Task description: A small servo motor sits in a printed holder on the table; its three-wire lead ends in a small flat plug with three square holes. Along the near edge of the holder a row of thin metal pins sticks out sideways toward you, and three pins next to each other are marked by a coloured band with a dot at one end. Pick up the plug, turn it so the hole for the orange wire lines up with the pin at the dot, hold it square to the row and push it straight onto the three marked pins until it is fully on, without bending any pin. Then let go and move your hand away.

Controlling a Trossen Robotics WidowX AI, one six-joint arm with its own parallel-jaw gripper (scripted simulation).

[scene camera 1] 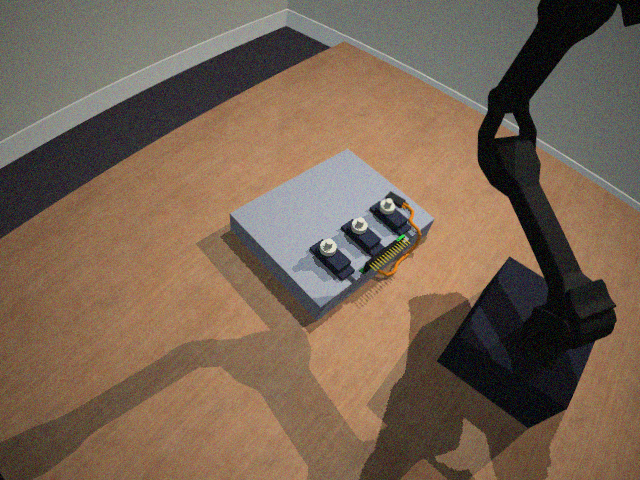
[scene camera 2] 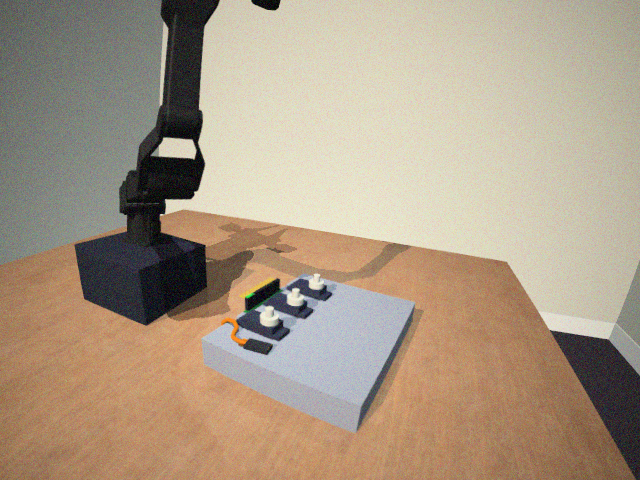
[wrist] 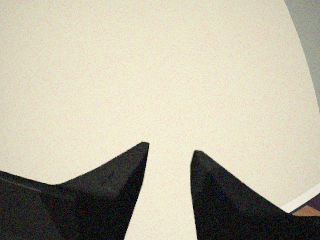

Labels:
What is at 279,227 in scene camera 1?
A grey holder.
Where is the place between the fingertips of my gripper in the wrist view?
170,154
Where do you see a grey holder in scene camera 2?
331,365

